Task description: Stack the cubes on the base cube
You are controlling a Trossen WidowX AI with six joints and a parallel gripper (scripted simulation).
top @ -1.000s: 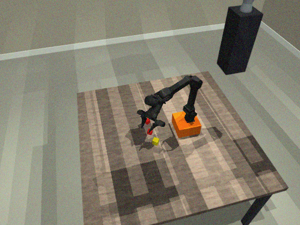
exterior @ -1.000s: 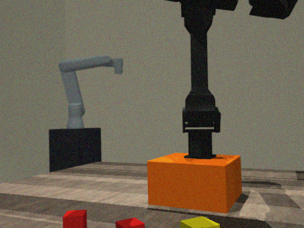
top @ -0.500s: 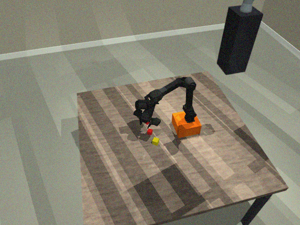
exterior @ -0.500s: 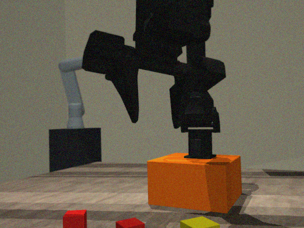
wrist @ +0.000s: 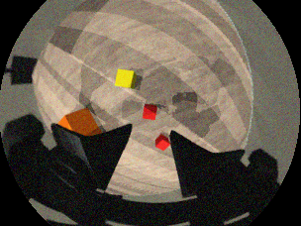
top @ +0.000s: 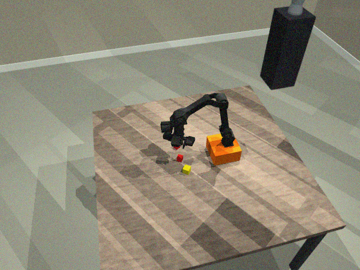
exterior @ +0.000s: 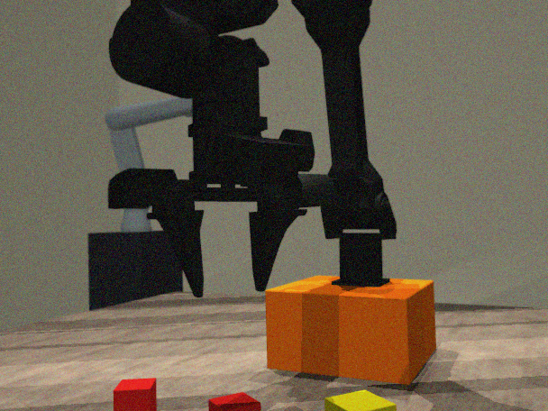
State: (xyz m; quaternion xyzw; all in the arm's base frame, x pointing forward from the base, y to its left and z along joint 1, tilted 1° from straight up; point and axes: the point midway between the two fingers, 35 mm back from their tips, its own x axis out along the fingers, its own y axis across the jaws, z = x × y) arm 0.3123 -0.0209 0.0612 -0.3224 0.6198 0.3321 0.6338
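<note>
Now: the red cube 10 mm behind my gripper tip, 110 mm to the right of it and 110 mm below it.
</note>
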